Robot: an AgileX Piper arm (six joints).
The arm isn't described. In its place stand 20 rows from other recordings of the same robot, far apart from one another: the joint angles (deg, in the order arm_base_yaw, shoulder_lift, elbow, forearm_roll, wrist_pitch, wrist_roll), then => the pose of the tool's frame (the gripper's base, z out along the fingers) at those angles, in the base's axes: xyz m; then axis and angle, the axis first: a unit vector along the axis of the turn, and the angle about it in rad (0 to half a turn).
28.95, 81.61, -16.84, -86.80, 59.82, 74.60 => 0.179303 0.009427 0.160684 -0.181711 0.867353 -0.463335 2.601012
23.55, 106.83, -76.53, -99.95, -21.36, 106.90 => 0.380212 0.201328 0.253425 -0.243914 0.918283 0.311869 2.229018
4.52, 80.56, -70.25, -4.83, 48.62, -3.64 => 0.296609 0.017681 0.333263 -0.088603 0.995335 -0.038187 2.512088
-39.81, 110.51, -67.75, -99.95, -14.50, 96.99 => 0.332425 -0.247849 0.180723 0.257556 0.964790 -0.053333 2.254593
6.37, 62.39, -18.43, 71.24, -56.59, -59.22 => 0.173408 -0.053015 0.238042 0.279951 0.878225 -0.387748 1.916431
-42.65, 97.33, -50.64, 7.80, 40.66, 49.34 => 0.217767 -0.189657 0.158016 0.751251 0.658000 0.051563 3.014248
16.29, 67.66, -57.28, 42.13, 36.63, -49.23 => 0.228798 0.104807 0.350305 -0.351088 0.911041 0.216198 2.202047
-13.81, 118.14, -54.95, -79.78, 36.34, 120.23 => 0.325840 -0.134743 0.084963 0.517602 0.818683 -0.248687 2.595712
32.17, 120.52, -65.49, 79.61, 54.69, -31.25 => 0.281176 0.263150 0.119691 0.031496 -0.880844 -0.472357 2.936811
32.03, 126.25, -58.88, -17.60, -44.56, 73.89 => 0.344018 0.237990 0.086715 0.152623 0.848234 0.507153 2.463261
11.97, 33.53, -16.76, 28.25, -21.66, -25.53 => 0.125299 0.010313 0.293247 0.004378 0.999143 0.041165 1.443273
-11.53, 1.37, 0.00, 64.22, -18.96, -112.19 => 0.046155 -0.036588 0.224434 -0.116874 0.794352 -0.596108 1.812817
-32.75, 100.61, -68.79, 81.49, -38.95, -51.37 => 0.297918 -0.258897 0.275552 0.651459 0.675475 -0.345449 2.026086
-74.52, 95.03, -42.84, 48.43, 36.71, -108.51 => 0.112042 -0.252080 0.153855 0.036618 0.997679 -0.057404 2.613591
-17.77, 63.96, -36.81, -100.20, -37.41, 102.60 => 0.220877 -0.013652 0.283169 -0.035215 0.973204 0.227231 2.066151
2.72, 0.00, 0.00, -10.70, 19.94, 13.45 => 0.053569 -0.003224 0.182427 0.030214 0.999499 0.009442 1.825618
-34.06, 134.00, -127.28, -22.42, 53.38, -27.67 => 0.421387 -0.318496 0.244631 -0.011736 0.949863 -0.312446 2.823723
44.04, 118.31, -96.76, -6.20, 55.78, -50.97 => 0.323589 0.301619 0.216656 -0.751703 0.656884 -0.058700 2.840253
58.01, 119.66, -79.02, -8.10, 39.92, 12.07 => 0.225729 0.345851 0.133381 -0.434242 0.900302 0.029837 2.876132
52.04, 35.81, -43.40, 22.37, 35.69, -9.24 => 0.055633 0.104157 0.363838 -0.397776 0.822249 0.407040 2.236411
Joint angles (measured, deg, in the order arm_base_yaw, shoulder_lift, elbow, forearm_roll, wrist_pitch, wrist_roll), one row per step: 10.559 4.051 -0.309 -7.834 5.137 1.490; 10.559 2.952 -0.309 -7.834 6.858 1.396; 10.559 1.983 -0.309 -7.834 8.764 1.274; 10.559 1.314 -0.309 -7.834 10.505 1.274; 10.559 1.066 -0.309 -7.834 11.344 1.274; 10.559 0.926 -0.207 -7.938 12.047 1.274; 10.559 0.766 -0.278 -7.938 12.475 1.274; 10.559 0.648 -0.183 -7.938 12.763 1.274; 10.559 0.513 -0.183 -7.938 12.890 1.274; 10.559 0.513 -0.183 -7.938 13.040 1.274; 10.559 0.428 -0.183 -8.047 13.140 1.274; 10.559 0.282 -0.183 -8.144 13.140 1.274; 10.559 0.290 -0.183 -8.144 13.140 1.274; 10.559 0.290 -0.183 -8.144 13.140 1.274; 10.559 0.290 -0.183 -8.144 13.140 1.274
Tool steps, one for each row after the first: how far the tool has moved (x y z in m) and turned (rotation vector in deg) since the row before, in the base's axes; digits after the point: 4 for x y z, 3 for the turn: -0.0016 -0.0007 -0.0015 -0.196 0.581 -0.228; -0.0015 -0.0007 -0.0020 -0.276 0.886 -0.249; -0.0011 -0.0006 -0.0020 -0.179 1.041 -0.237; -0.0004 -0.0003 -0.0011 -0.099 0.575 -0.114; -0.0002 -0.0002 -0.0016 -0.216 0.630 -0.104; -0.0003 -0.0002 -0.0001 -0.031 0.190 -0.059; -0.0001 -0.0001 -0.0009 -0.045 0.258 -0.040; -0.0002 -0.0001 -0.0001 0.003 -0.009 -0.017; 0.0000 0.0000 -0.0002 -0.026 0.146 -0.021; -0.0001 -0.0001 -0.0001 -0.108 -0.006 -0.023; -0.0002 -0.0001 0.0001 -0.068 -0.161 -0.008; 0.0000 0.0000 0.0000 -0.001 0.008 0.000; 0.0000 0.0000 0.0000 0.000 0.000 0.000; 0.0000 0.0000 0.0000 0.000 0.000 0.000
